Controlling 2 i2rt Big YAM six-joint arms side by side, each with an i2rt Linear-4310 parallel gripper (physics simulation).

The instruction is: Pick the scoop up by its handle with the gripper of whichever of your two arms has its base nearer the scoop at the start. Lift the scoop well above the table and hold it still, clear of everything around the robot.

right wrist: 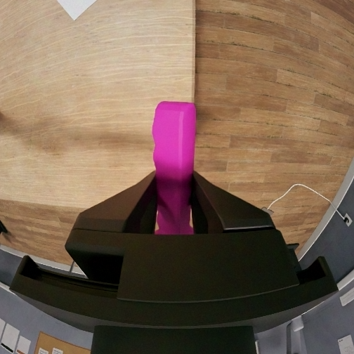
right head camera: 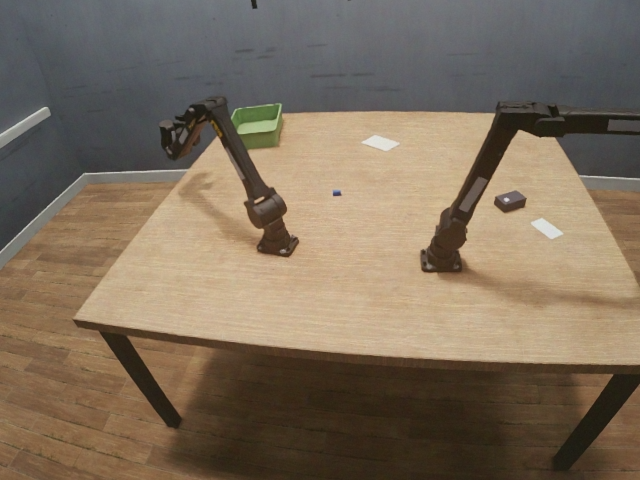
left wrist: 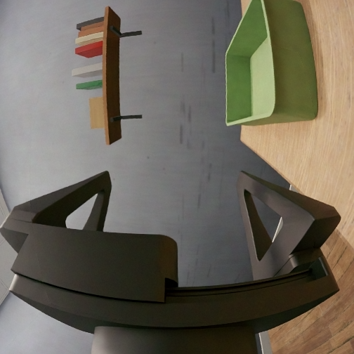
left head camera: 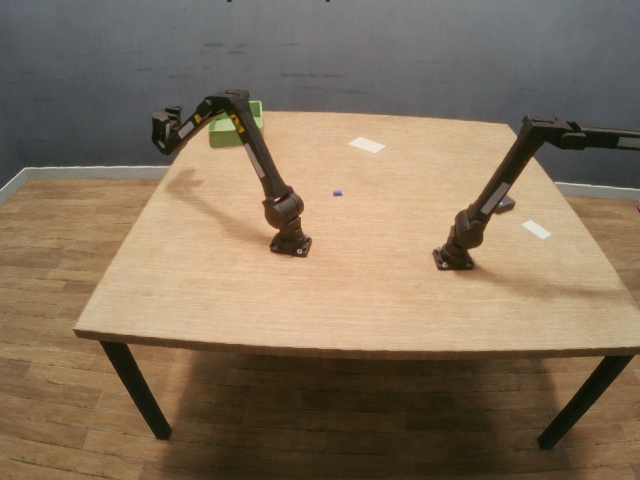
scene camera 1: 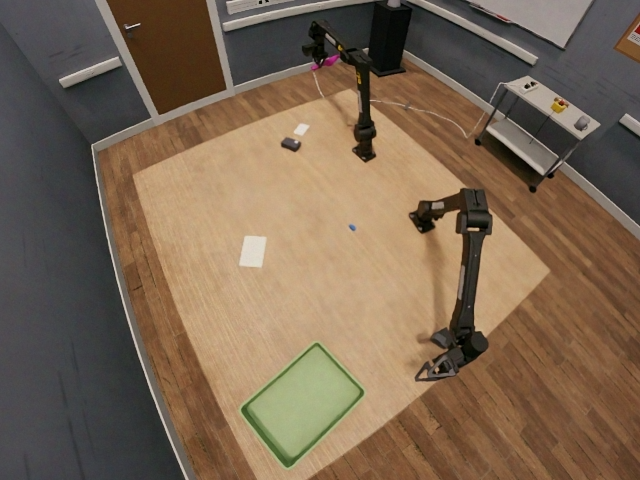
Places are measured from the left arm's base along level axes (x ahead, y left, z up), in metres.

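Pixels of known places: left gripper, fingertip midpoint: point(left head camera: 183, 116) point(scene camera 1: 420, 377); right gripper, fingertip midpoint: point(scene camera 1: 319, 67); left arm's base, link origin: point(right head camera: 278, 246) point(left head camera: 291, 246) point(scene camera 1: 421, 221); right arm's base, link origin: point(right head camera: 440, 262) point(left head camera: 452, 260) point(scene camera 1: 363, 153).
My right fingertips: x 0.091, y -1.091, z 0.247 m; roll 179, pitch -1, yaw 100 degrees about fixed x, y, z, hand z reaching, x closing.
Ahead of a thing's pixels: the offset from my right fingertips to its top centre.
The magenta scoop {0.002 m right, 0.054 m back, 0.052 m up} point(scene camera 1: 332, 60) point(right wrist: 175, 130) is in the air near the table's far corner in the scene view. Its handle points forward from the fingers in the right wrist view; the scoop's bowl is hidden there behind the gripper body. A sliver of magenta shows at the right edge of the left head view. My right gripper point(scene camera 1: 318, 63) point(right wrist: 173, 177) is shut on the scoop's handle, and the table and floor show below it. My left gripper point(scene camera 1: 424, 359) point(left wrist: 173, 178) is open and empty, raised over the table's near right edge in the scene view.
A green tray {1.600 m left, 0.709 m ahead, 0.159 m down} point(left head camera: 222, 136) point(right head camera: 263, 138) point(scene camera 1: 305, 403) point(left wrist: 295, 65) stands on the table. A small blue piece {1.002 m left, 0.242 m ahead, 0.231 m down} point(left head camera: 337, 193) point(scene camera 1: 352, 227), a dark box {0.373 m left, 0.321 m ahead, 0.206 m down} point(right head camera: 510, 201) point(scene camera 1: 290, 144) and two white cards lie on the table. A cart point(scene camera 1: 542, 100) stands beyond it.
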